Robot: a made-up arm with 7 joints. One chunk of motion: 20 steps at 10 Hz.
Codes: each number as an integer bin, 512 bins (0 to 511) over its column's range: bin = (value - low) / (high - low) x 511, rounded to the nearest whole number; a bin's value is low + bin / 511 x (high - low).
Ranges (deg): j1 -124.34..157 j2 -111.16..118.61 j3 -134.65..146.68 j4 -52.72..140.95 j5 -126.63..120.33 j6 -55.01..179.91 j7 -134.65..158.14
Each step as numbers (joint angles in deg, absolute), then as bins.
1 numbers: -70.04 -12.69 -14.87 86.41 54.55 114.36 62.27
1 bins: 99 219 218 367 375 368 344
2 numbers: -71.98 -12.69 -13.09 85.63 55.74 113.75 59.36
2 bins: 95 219 221 365 377 367 339
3 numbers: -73.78 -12.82 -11.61 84.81 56.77 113.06 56.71
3 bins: 92 219 223 363 379 366 334
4 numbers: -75.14 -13.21 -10.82 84.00 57.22 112.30 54.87
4 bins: 89 218 225 361 380 364 331
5 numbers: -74.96 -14.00 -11.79 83.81 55.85 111.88 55.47
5 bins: 90 216 223 360 378 363 332
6 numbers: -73.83 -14.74 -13.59 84.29 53.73 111.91 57.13
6 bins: 92 214 220 362 373 363 335
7 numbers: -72.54 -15.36 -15.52 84.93 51.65 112.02 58.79
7 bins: 94 213 216 363 369 363 338
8 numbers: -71.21 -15.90 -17.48 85.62 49.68 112.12 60.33
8 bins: 97 212 213 365 365 364 340
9 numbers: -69.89 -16.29 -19.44 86.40 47.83 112.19 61.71
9 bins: 99 211 209 367 361 364 343
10 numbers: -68.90 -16.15 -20.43 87.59 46.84 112.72 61.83
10 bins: 101 211 207 370 359 365 343
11 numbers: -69.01 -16.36 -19.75 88.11 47.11 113.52 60.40
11 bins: 100 211 209 372 359 367 340
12 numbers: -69.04 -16.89 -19.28 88.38 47.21 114.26 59.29
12 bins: 100 210 210 372 360 368 338
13 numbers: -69.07 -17.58 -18.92 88.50 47.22 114.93 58.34
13 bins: 100 208 210 373 360 370 337
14 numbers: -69.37 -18.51 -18.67 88.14 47.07 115.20 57.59
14 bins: 100 206 211 372 359 370 336
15 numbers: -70.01 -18.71 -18.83 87.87 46.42 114.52 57.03
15 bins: 99 206 210 371 358 369 335
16 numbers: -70.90 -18.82 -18.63 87.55 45.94 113.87 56.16
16 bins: 97 205 211 370 357 367 333
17 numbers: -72.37 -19.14 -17.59 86.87 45.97 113.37 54.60
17 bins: 94 205 213 368 357 366 330
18 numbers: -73.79 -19.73 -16.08 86.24 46.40 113.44 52.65
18 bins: 92 203 215 367 358 366 327
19 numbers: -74.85 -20.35 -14.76 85.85 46.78 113.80 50.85
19 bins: 90 202 218 366 359 367 324
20 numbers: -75.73 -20.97 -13.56 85.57 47.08 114.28 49.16
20 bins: 88 201 220 365 359 368 321
